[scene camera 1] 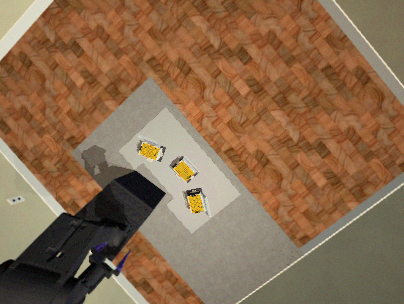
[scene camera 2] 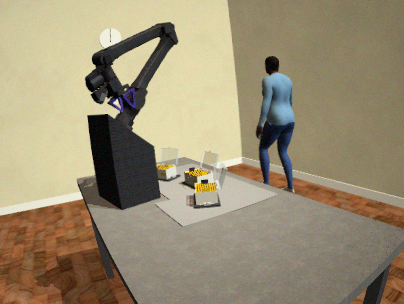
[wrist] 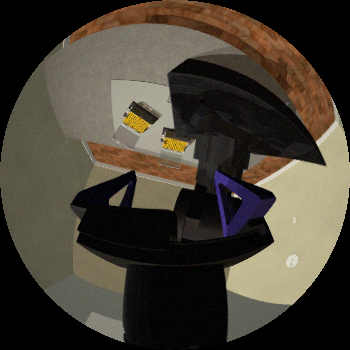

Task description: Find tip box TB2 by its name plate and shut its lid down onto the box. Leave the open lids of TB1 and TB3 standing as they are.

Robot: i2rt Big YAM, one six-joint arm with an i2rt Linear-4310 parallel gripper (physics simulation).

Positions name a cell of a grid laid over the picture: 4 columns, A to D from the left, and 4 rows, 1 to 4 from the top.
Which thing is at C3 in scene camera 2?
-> A pale mat.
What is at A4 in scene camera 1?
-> My gripper.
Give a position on a pale mat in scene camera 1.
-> B2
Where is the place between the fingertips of my gripper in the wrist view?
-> B2
